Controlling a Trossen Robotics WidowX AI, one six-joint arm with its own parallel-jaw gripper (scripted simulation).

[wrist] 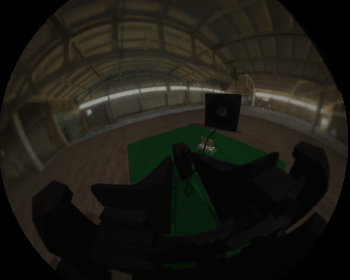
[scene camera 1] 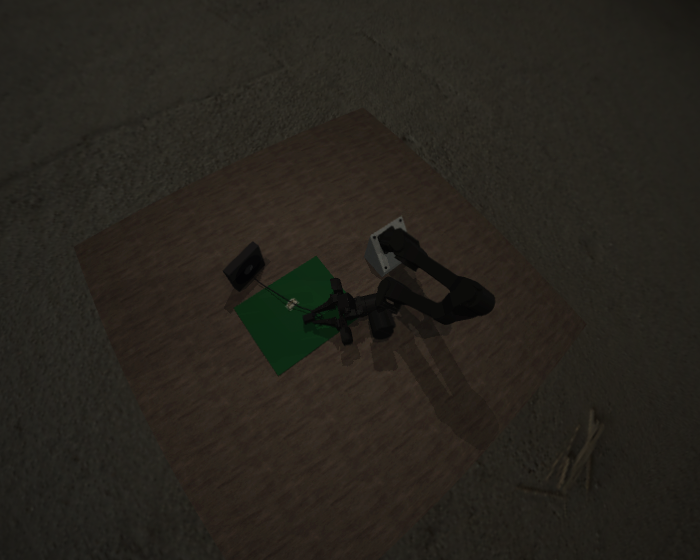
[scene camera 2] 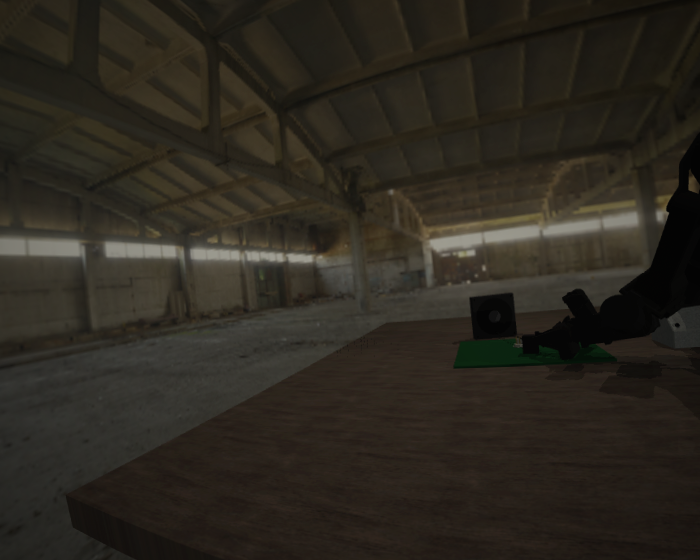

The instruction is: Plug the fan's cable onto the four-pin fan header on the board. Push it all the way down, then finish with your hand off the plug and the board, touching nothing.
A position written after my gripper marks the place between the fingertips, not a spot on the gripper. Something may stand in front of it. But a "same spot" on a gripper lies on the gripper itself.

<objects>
my gripper: wrist 181, 157; scene camera 1; scene camera 2
same spot on my gripper: (scene camera 2: 547, 339) = (scene camera 1: 325, 324)
same spot on black fan: (scene camera 1: 248, 263) = (scene camera 2: 496, 306)
</objects>
